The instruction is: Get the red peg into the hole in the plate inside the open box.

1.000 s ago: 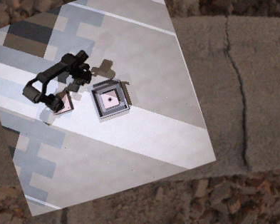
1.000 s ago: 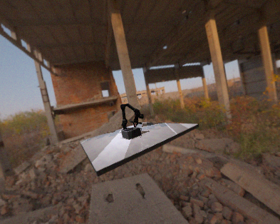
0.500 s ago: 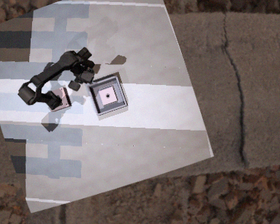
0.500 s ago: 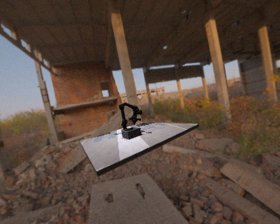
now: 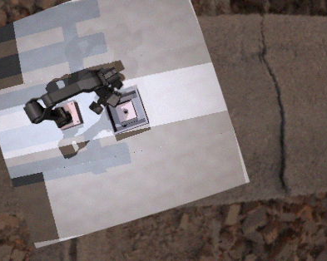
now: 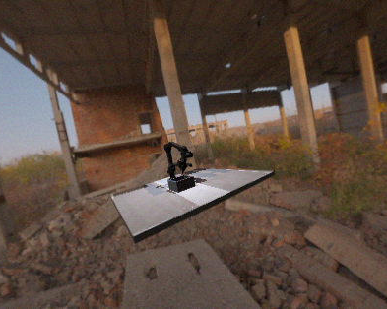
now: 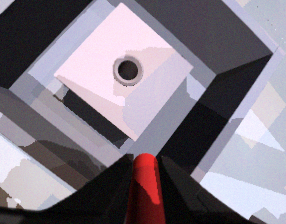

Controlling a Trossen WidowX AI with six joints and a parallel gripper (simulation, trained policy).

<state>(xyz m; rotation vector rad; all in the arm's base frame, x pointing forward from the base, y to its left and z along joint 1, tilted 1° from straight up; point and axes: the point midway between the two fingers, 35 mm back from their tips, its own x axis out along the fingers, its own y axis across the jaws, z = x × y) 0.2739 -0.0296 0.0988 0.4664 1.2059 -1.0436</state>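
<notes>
My gripper tip is 40 mm short of the pale plate, 60 mm to the left of it and 90 mm above it. From my gripper tip the other things lie so: box: 40 mm ahead, 60 mm to the right, 110 mm below; red peg: 10 mm to the left, 30 mm above.
</notes>
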